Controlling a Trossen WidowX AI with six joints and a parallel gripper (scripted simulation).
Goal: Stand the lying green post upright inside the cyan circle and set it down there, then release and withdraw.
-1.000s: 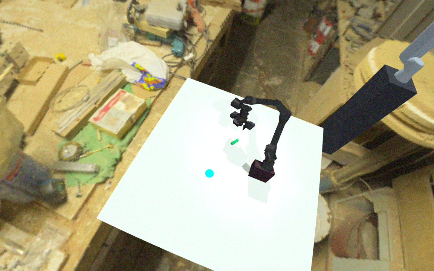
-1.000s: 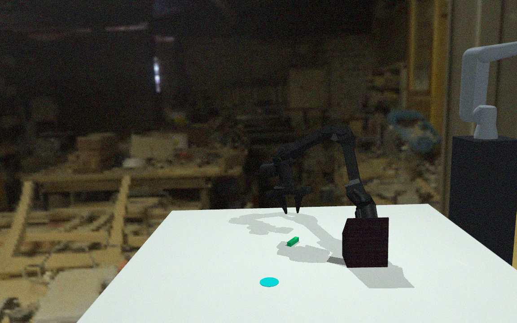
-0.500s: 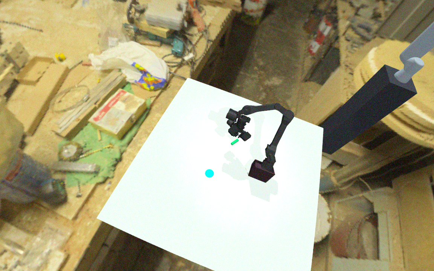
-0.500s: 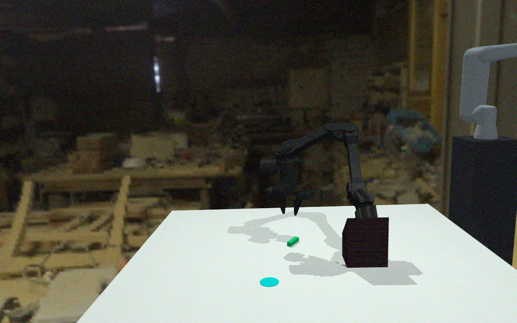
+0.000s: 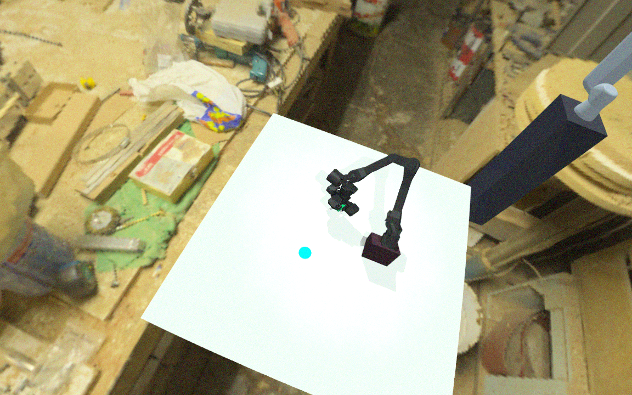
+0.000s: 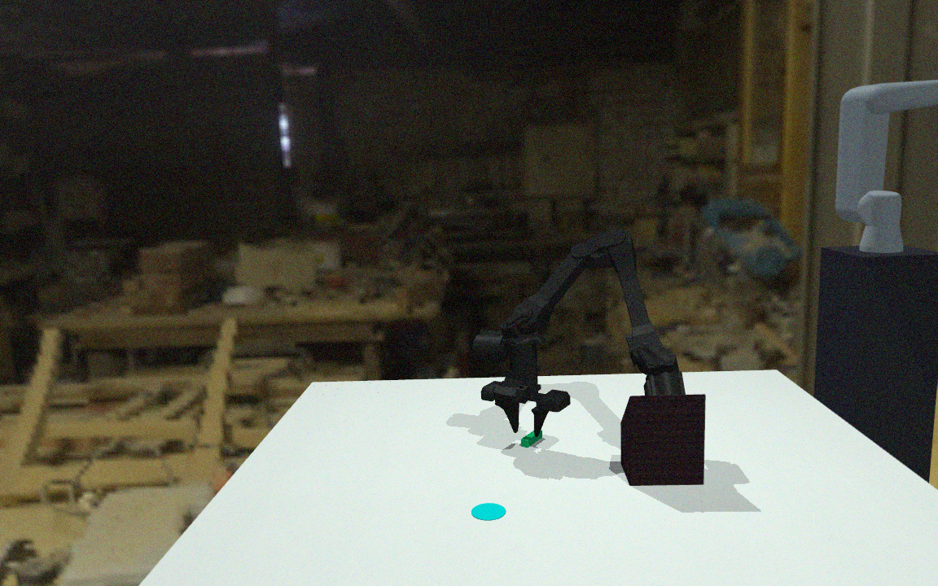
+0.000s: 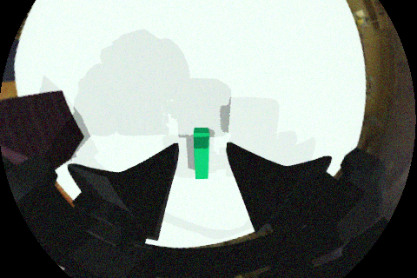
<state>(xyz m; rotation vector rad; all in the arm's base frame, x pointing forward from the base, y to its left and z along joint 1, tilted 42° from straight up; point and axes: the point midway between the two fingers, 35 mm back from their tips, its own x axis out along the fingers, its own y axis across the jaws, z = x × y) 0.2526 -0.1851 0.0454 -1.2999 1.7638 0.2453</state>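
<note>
My gripper tip is now 20 mm to the left of the green post, 20 mm above it and 10 mm past it. The rest, counted from my gripper tip: cyan circle: 290 mm to the left, 80 mm ahead, 20 mm below.
</note>
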